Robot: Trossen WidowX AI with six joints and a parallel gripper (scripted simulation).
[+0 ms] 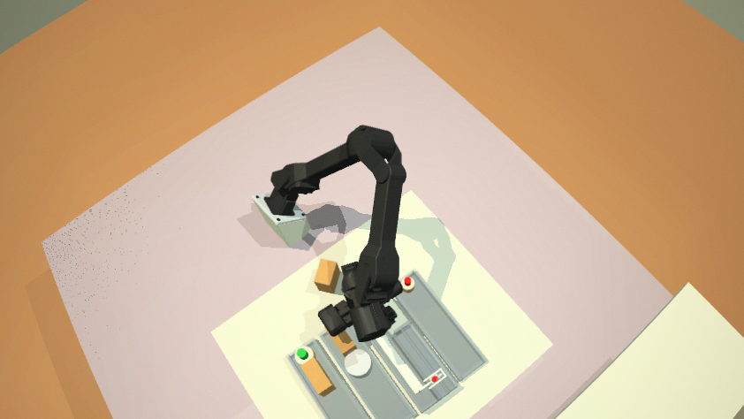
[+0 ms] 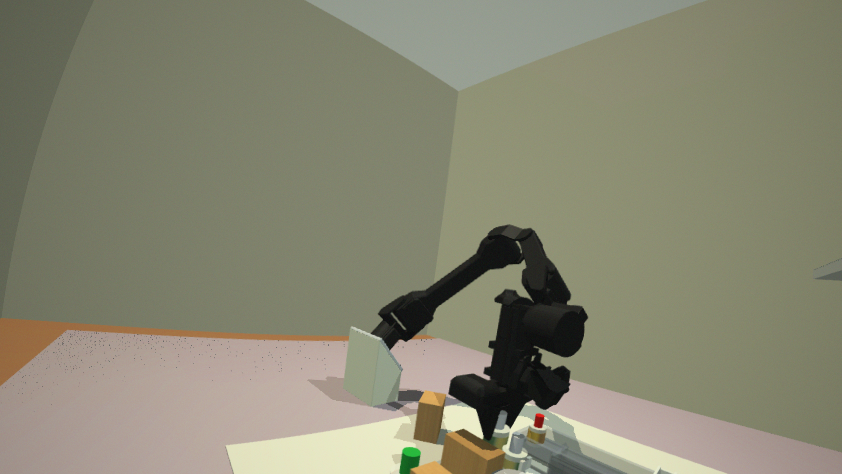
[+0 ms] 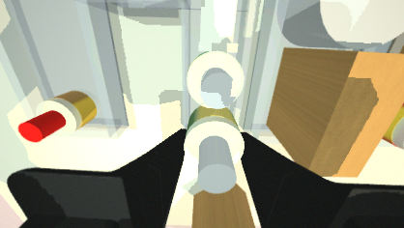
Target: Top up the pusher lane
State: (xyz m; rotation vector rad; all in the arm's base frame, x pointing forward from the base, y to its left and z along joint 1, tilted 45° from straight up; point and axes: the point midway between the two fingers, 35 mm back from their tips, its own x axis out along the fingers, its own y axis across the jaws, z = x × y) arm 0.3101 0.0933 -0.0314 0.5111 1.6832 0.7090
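The lane is 140 mm ahead of my gripper tip, 30 mm to the left of it and 30 mm below it. From my gripper tip the other things lie so: red mark (220 mm ahead, 50 mm to the left, 20 mm above).
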